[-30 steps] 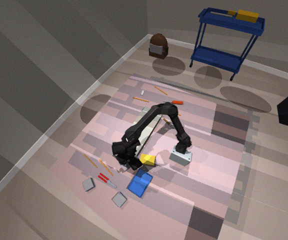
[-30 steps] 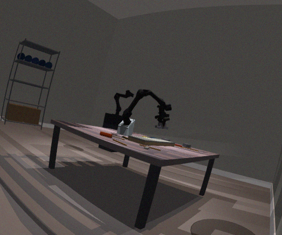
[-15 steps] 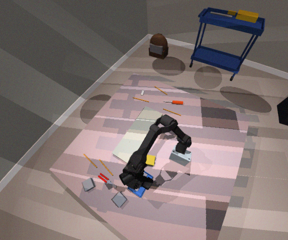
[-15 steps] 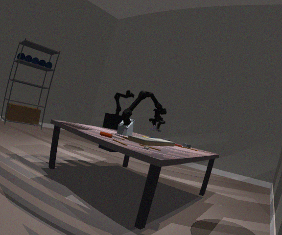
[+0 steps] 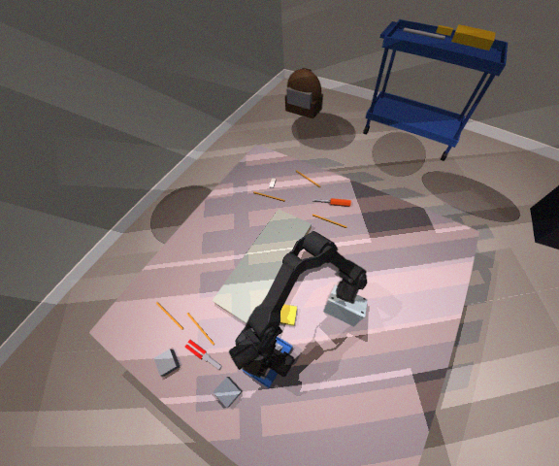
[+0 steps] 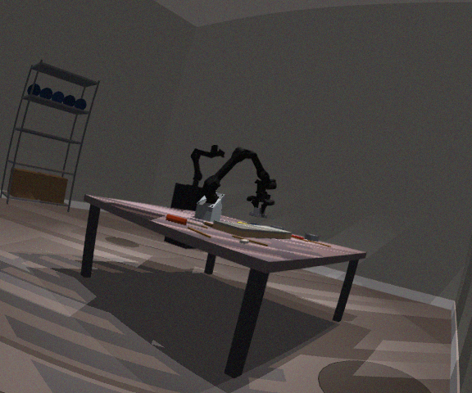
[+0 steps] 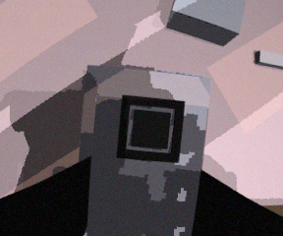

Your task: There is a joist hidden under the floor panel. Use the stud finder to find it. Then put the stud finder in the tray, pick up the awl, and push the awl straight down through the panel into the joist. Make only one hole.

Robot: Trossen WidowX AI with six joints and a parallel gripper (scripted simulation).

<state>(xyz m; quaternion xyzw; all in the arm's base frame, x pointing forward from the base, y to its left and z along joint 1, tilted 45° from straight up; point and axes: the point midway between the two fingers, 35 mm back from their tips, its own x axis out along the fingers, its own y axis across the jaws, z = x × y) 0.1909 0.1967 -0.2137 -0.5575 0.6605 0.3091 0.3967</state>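
Right now my gripper tip is 1 cm to the left of the blue tray and 9 cm above it. Also, from my gripper tip: yellow block (1 cm ahead, 18 cm to the right, 9 cm below); awl (5 cm behind, 54 cm to the right, 10 cm below); stud finder (1 cm to the left, 2 cm above).
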